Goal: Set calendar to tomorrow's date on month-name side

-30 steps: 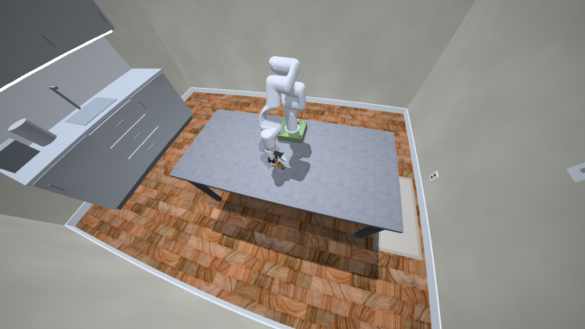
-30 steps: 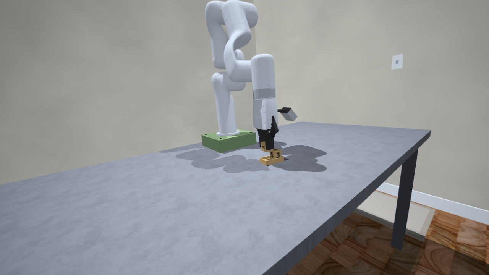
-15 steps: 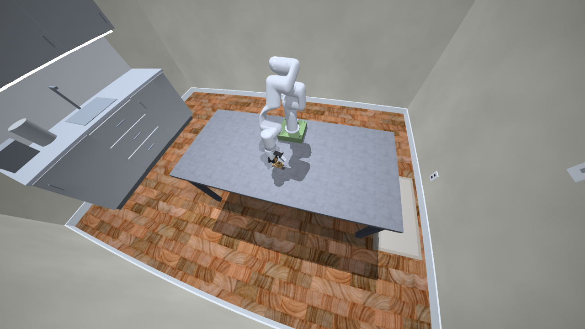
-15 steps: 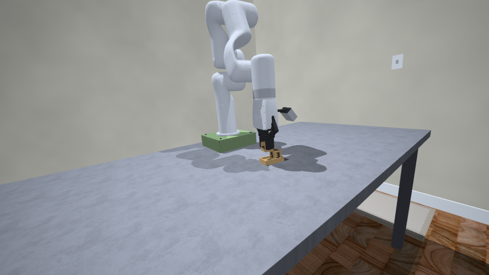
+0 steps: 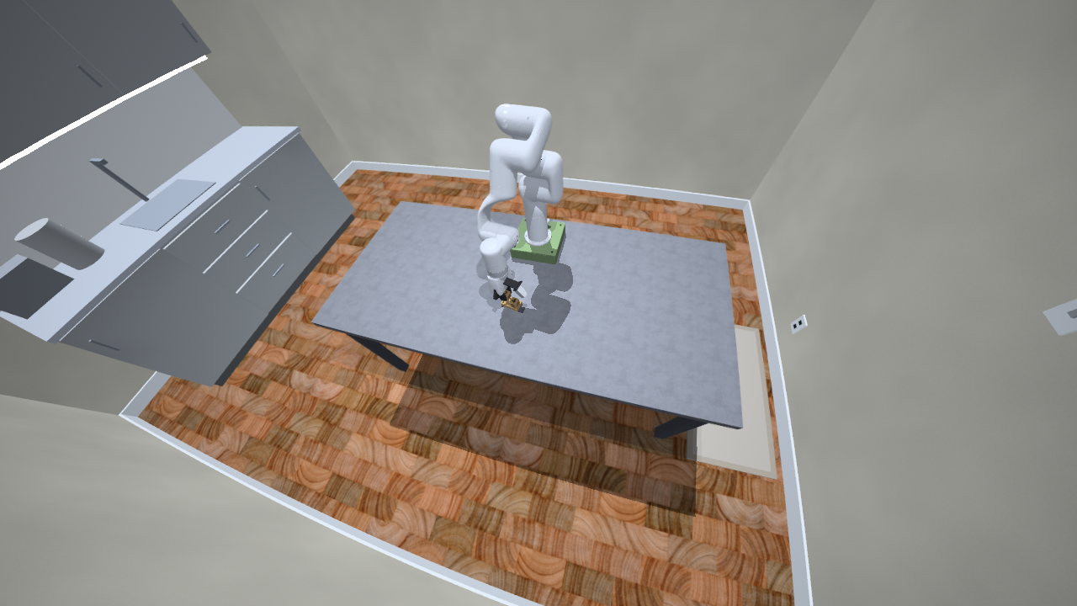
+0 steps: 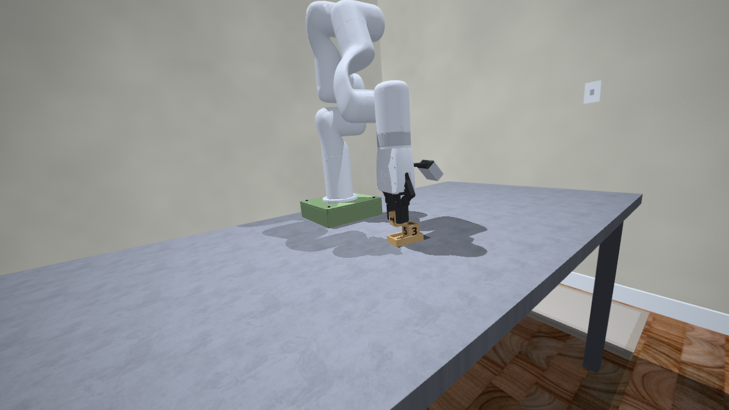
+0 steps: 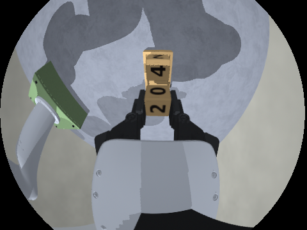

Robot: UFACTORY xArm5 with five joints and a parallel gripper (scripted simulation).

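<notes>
My gripper is now 7 cm above the wooden calendar tray and 2 cm to the right of it.
</notes>
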